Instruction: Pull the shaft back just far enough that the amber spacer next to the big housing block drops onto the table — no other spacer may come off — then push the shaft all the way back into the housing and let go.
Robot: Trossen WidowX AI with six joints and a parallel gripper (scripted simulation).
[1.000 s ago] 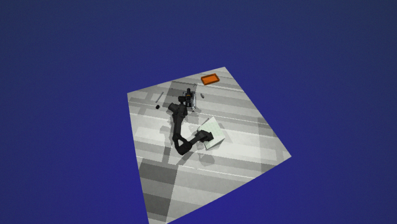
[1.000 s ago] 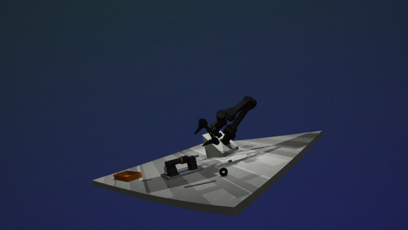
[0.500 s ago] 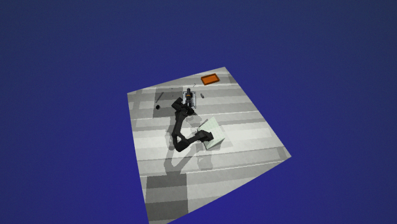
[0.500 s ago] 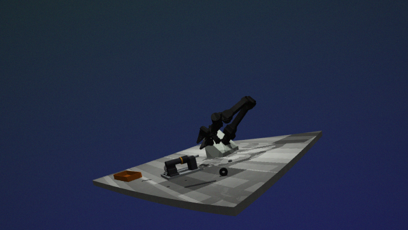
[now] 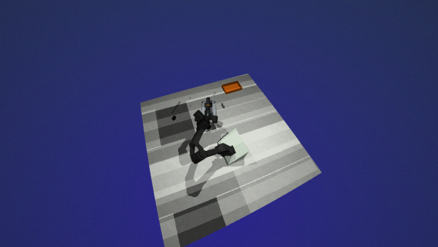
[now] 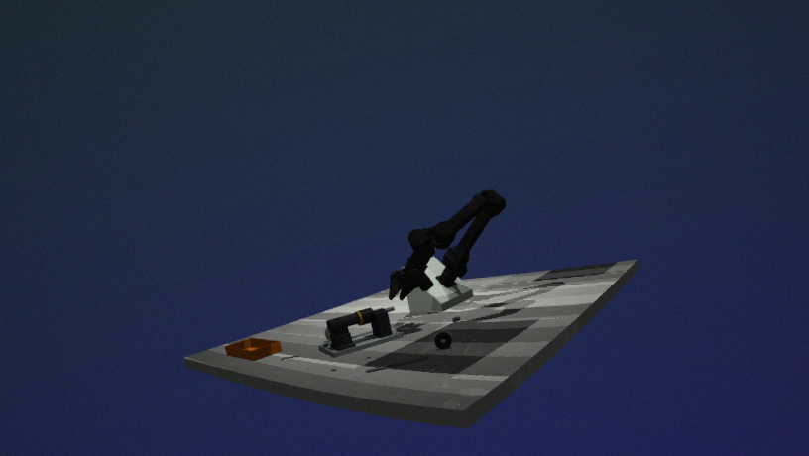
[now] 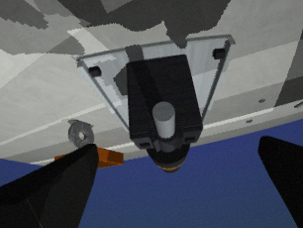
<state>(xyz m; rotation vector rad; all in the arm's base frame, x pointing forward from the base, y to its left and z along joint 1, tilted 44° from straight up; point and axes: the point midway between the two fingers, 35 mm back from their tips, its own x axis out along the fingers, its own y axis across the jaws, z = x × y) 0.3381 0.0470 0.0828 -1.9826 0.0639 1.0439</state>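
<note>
My gripper tip is now 8 cm short of the grey shaft, 4 cm to the left of it and 3 cm above it. The rest, counted from my gripper tip: orange tray: 34 cm ahead, 40 cm to the right, 10 cm below; then thin amber spacer: 12 cm ahead, 5 cm to the right, 3 cm below.
</note>
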